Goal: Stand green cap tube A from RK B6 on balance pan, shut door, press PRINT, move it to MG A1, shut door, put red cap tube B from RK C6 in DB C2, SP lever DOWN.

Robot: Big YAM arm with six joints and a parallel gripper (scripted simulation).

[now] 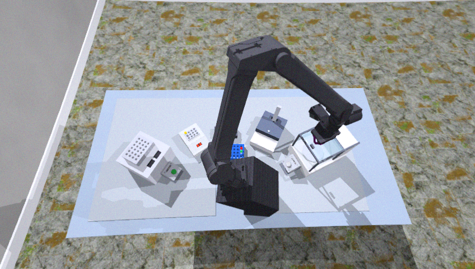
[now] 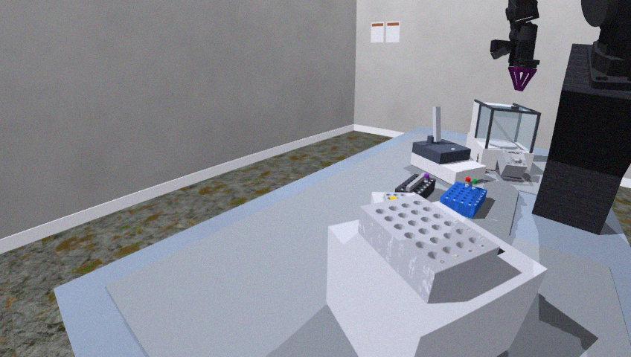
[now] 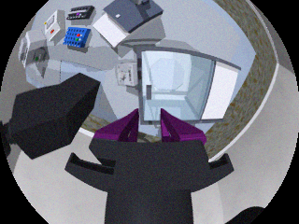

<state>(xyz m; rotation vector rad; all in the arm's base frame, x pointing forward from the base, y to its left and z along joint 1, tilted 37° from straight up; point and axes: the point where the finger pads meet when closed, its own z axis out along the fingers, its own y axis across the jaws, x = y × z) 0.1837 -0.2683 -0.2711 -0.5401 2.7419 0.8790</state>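
Now: hand 70 mm above the balance door, 20 mm to the left of it and 10 mm short of it. Round my hand: white print key 210 mm below, 80 mm to the left, 30 mm behind; then SP lever 230 mm ahead, 140 mm below, 130 mm to the left; then round pan 200 mm below, 50 mm to the right, 30 mm ahead.
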